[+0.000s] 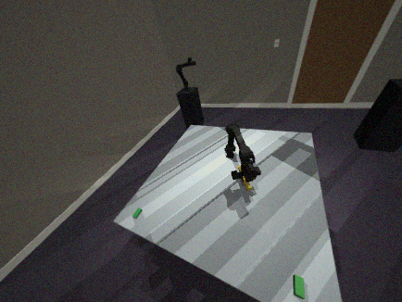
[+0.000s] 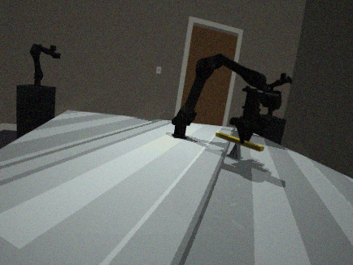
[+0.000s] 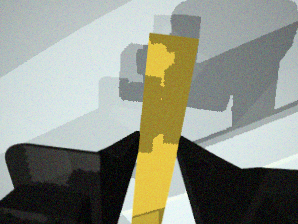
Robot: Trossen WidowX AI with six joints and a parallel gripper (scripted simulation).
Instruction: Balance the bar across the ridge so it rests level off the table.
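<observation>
My gripper tip is 2 cm past the yellow bar and 1 cm to the left of it.
</observation>
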